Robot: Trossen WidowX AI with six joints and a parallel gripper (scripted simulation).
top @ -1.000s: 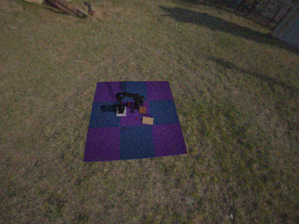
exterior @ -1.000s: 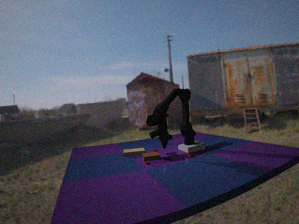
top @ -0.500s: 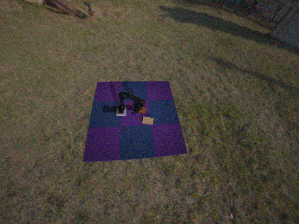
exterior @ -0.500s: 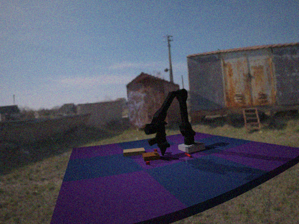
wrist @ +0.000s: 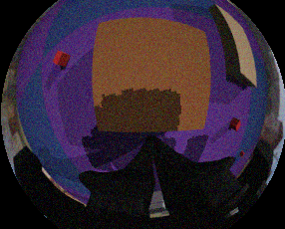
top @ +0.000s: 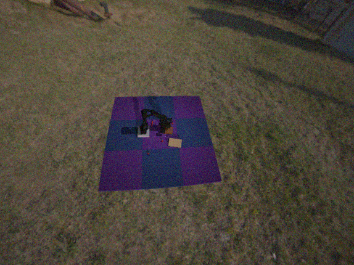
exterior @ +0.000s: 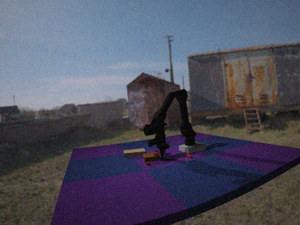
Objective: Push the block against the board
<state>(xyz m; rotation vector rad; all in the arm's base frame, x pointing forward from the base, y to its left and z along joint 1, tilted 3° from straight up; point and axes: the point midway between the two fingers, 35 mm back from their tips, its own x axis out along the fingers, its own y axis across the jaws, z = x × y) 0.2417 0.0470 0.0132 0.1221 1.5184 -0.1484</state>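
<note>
The square block is 7 cm ahead of my gripper tip, 1 cm to the right of it and 1 cm above it. From my gripper tip the other things lie so: board (14 cm ahead, 19 cm to the right, 1 cm above).
</note>
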